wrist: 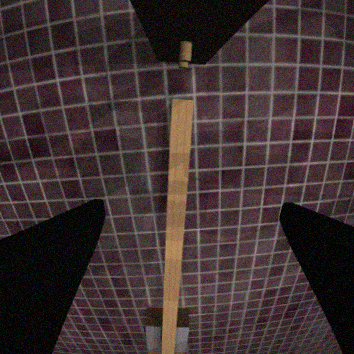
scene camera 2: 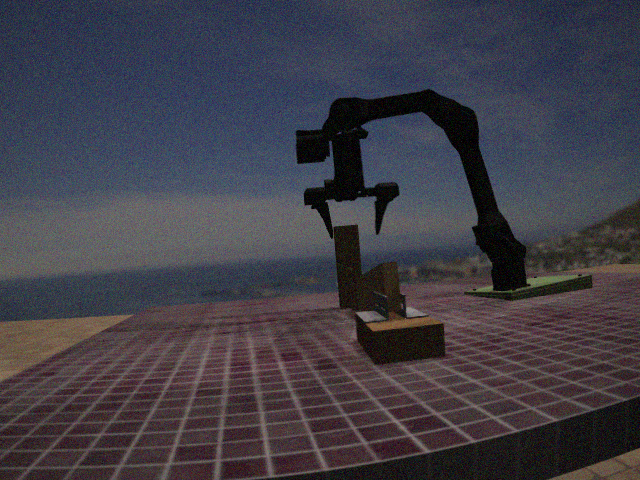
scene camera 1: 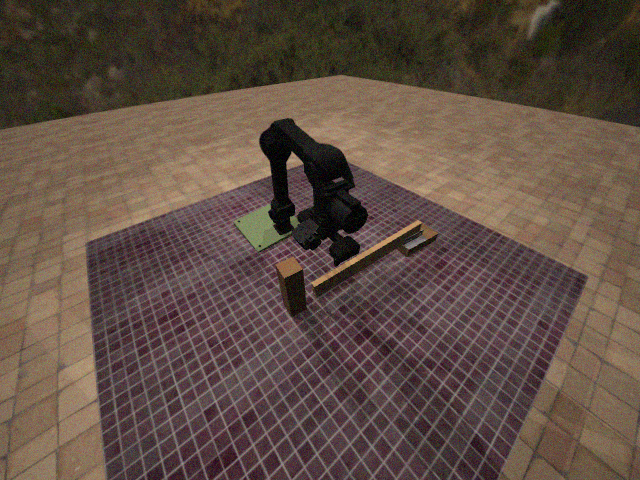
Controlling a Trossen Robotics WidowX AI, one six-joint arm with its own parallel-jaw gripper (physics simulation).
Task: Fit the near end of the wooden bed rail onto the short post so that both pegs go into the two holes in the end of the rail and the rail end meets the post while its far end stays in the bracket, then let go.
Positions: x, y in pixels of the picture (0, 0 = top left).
My gripper shows in the wrist view (194, 209), in scene camera 2 (355, 236) and in scene camera 1 (326, 254). A wooden bed rail shows in the wrist view (181, 109), in scene camera 2 and in scene camera 1. One and the same spot on the wooden bed rail: (scene camera 2: 384, 279) is (scene camera 1: 420, 227).
